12 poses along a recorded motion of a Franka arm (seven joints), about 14 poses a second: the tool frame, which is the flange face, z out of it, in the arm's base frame.
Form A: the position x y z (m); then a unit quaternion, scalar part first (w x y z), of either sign.
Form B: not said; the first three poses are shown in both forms.
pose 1, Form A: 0.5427 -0.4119 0.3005 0.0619 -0.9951 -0.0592 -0.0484
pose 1, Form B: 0.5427 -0.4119 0.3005 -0.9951 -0.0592 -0.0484 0.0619
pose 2, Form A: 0.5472 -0.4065 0.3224 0.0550 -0.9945 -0.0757 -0.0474
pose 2, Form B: 0.5472 -0.4065 0.3224 -0.9945 -0.0757 -0.0474 0.0550
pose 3, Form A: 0.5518 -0.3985 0.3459 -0.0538 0.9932 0.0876 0.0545
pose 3, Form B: 0.5518 -0.3985 0.3459 -0.9932 -0.0876 -0.0545 0.0538
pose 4, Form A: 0.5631 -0.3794 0.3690 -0.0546 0.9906 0.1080 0.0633
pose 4, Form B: 0.5631 -0.3794 0.3690 -0.9906 -0.1080 -0.0633 0.0546
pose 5, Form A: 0.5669 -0.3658 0.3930 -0.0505 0.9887 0.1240 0.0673
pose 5, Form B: 0.5669 -0.3658 0.3930 -0.9887 -0.1240 -0.0673 0.0505
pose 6, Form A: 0.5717 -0.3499 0.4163 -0.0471 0.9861 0.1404 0.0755
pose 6, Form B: 0.5717 -0.3499 0.4163 -0.9861 -0.1404 -0.0755 0.0471
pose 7, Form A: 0.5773 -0.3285 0.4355 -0.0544 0.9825 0.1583 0.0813
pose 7, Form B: 0.5773 -0.3285 0.4355 -0.9825 -0.1583 -0.0813 0.0544
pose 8, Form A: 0.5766 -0.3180 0.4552 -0.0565 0.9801 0.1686 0.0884
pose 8, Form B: 0.5766 -0.3180 0.4552 -0.9801 -0.1686 -0.0884 0.0565
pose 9, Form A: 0.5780 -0.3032 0.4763 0.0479 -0.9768 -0.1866 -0.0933
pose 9, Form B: 0.5780 -0.3032 0.4763 -0.9768 -0.1866 -0.0933 0.0479
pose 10, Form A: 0.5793 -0.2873 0.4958 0.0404 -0.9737 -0.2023 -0.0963
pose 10, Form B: 0.5793 -0.2873 0.4958 -0.9737 -0.2023 -0.0963 0.0404
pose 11, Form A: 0.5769 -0.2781 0.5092 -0.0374 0.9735 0.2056 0.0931
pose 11, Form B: 0.5769 -0.2781 0.5092 -0.9735 -0.2056 -0.0931 0.0374
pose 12, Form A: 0.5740 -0.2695 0.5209 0.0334 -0.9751 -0.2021 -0.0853
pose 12, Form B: 0.5740 -0.2695 0.5209 -0.9751 -0.2021 -0.0853 0.0334
